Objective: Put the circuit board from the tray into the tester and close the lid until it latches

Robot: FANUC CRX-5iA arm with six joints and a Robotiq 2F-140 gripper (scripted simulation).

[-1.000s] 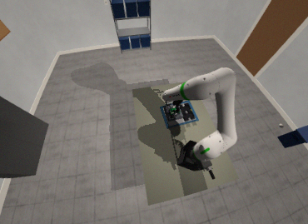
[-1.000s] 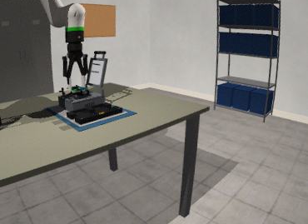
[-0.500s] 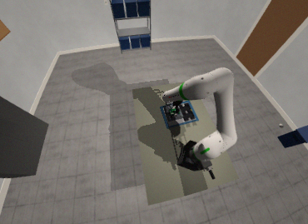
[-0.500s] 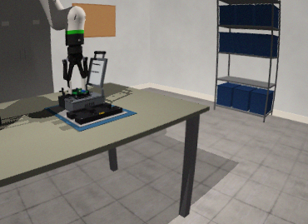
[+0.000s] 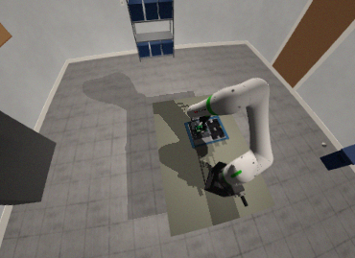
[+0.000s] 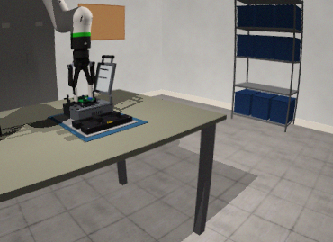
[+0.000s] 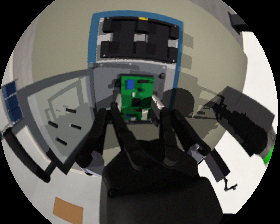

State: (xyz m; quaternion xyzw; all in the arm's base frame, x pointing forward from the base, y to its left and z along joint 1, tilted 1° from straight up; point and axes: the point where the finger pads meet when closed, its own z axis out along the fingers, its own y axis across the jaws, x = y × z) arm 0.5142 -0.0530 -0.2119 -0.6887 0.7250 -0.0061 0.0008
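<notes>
The green circuit board is 2 cm below my hand. Also, from my hand: tester lid (13 cm ahead, 8 cm above, 1 cm to the right); then tester plate (4 cm below, 1 cm to the left, 1 cm ahead).
</notes>
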